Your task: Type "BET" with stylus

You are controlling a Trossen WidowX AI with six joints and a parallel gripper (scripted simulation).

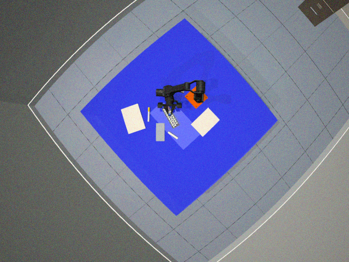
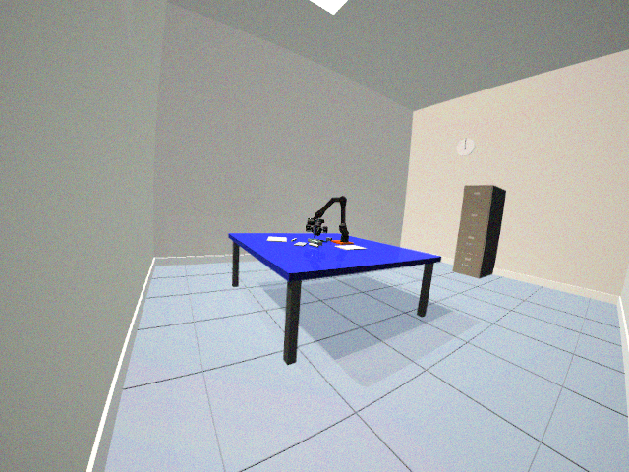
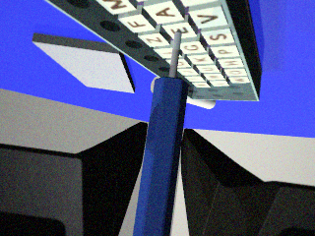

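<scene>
My gripper tip is now 30 mm short of the T key, 70 mm to the right of it and 60 mm above it. From my gripper tip the other things lie so: blue stylus 10 mm below; then thin grey tip 50 mm below; then dark pen 120 mm behind, 60 mm to the right, 60 mm below.
</scene>
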